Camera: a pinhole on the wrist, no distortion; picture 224 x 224 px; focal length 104.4 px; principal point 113.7 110.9 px. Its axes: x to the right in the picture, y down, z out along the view. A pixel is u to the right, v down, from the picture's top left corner.
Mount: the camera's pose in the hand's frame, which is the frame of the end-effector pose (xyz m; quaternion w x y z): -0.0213 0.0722 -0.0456 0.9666 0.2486 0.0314 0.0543
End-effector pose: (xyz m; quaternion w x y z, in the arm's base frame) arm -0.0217 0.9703 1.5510 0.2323 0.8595 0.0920 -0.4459
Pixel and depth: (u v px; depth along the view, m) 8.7 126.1 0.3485
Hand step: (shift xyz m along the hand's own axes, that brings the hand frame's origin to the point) -0.3430 -0.0922 0.2955
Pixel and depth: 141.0 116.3 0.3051
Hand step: 0.0832 -0.0500 0.2261
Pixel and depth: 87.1 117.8 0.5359
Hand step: -0.1129 -0.1691 0.4448
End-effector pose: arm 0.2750 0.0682 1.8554 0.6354 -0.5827 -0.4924 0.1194
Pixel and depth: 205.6 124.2 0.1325
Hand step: 0.1045 0.0377 0.0745
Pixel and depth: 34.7 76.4 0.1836
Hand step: -0.1376 -0.0850 0.0903
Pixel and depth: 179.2 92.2 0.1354
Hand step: 0.0770 -0.0033 0.0582
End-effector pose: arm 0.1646 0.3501 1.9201 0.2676 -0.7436 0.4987 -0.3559
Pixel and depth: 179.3 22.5 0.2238
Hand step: 0.1548 -0.1826 0.0536
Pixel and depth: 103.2 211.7 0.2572
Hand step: -0.0466 0.1625 0.3004
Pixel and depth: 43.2 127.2 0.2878
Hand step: -0.1929 -0.0494 0.2344
